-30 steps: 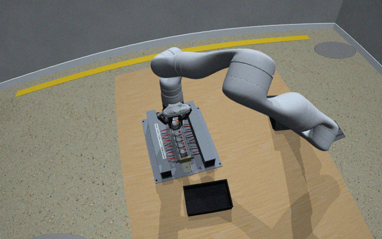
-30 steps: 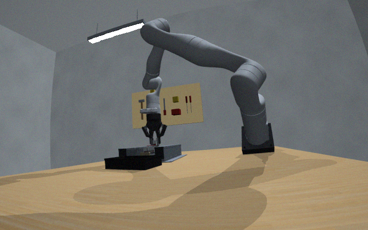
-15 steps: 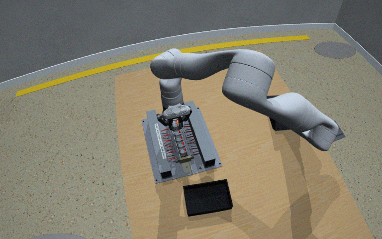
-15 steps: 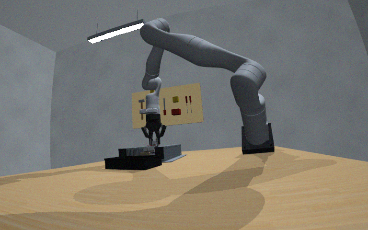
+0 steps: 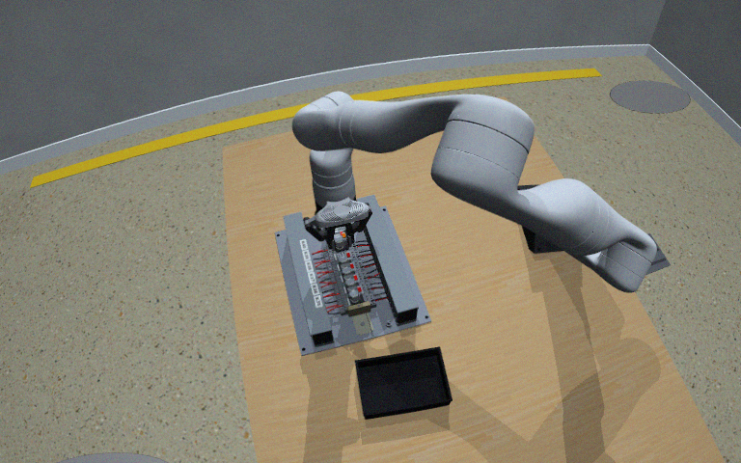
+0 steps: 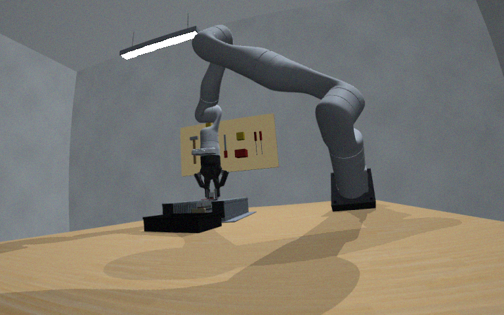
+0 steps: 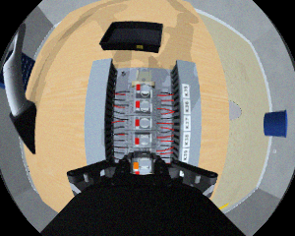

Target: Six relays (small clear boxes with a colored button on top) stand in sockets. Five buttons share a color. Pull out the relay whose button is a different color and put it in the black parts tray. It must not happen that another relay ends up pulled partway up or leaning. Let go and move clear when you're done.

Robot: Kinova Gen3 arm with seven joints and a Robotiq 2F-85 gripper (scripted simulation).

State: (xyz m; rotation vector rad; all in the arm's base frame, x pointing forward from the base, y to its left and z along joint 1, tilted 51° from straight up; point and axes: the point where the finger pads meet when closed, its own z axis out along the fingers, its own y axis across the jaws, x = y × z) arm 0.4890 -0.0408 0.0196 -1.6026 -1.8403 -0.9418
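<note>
Right now my hand is 9 cm past the black parts tray, 30 cm to the right of it and 7 cm above it.
</note>
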